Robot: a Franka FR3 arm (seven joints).
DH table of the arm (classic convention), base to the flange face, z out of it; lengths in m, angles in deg. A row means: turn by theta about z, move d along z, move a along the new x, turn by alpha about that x. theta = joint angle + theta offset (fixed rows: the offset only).
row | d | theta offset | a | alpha
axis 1 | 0.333 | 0 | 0 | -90
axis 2 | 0 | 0 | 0 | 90
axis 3 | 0.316 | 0 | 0.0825 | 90
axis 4 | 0 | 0 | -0.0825 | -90
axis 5 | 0.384 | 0 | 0 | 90
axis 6 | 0 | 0 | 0.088 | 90
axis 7 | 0.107 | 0 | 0 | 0
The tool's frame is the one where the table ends.
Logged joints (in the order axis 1, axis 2, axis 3, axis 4, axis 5, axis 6, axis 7), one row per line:
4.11 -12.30 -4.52 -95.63 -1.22 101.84 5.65
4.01 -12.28 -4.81 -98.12 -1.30 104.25 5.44
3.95 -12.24 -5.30 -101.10 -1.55 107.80 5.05
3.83 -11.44 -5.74 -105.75 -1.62 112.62 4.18
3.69 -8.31 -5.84 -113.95 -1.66 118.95 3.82
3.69 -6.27 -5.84 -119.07 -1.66 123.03 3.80
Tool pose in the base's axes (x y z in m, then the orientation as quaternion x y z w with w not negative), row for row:
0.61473 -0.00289 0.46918 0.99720 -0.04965 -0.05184 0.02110
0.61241 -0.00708 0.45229 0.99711 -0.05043 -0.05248 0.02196
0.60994 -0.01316 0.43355 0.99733 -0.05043 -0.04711 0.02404
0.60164 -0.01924 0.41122 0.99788 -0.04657 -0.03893 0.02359
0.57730 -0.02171 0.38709 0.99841 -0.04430 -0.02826 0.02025
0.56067 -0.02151 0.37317 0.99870 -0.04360 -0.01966 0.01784
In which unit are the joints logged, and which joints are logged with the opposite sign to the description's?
The joints are logged in degrees. Opposite sign: axis 2.
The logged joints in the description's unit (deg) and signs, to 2 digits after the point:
4.11 12.30 -4.52 -95.63 -1.22 101.84 5.65
4.01 12.28 -4.81 -98.12 -1.30 104.25 5.44
3.95 12.24 -5.30 -101.10 -1.55 107.80 5.05
3.83 11.44 -5.74 -105.75 -1.62 112.62 4.18
3.69 8.31 -5.84 -113.95 -1.66 118.95 3.82
3.69 6.27 -5.84 -119.07 -1.66 123.03 3.80

